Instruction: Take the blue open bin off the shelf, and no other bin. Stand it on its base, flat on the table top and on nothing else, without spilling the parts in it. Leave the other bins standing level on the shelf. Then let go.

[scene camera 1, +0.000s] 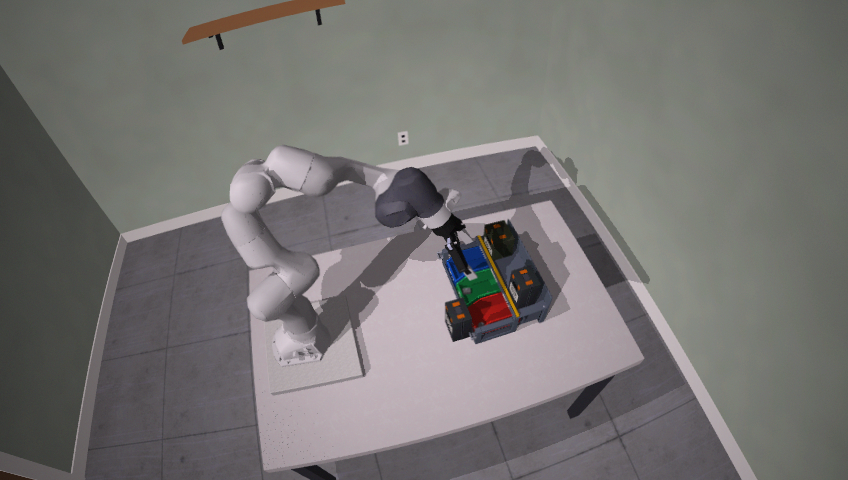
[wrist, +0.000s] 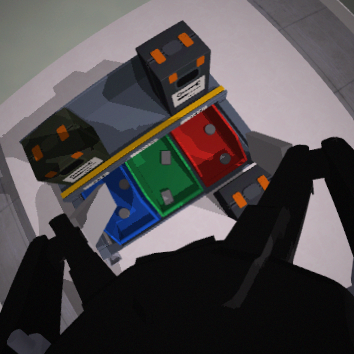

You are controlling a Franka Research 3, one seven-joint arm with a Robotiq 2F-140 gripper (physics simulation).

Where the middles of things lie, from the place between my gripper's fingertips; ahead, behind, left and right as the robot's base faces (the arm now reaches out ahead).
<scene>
Right now the green bin (scene camera 1: 485, 282) is 23 cm below my hand, 7 cm ahead of it and 2 cm to the left of it. From my hand the other things lie so: red bin (scene camera 1: 493, 308): 23 cm below, 9 cm to the right, 6 cm ahead; blue open bin (wrist: 142, 214): 23 cm below, 13 cm to the left, 8 cm ahead; olive case (scene camera 1: 498, 239): 18 cm ahead, 12 cm to the left, 12 cm below.
</scene>
